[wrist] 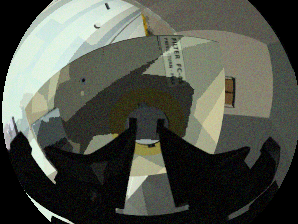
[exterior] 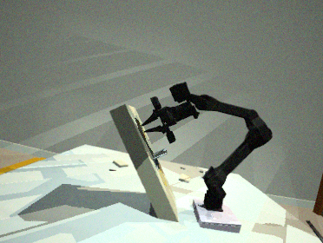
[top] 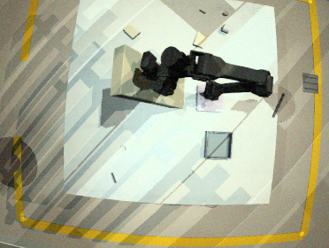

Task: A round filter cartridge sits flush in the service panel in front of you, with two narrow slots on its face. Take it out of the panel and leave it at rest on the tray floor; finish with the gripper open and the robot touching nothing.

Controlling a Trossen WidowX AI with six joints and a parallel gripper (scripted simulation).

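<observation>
The round filter cartridge is 20 mm ahead of my gripper tip and 10 mm below it. Also, from my gripper tip: tray (410 mm behind, 280 mm below, 270 mm to the left).
</observation>
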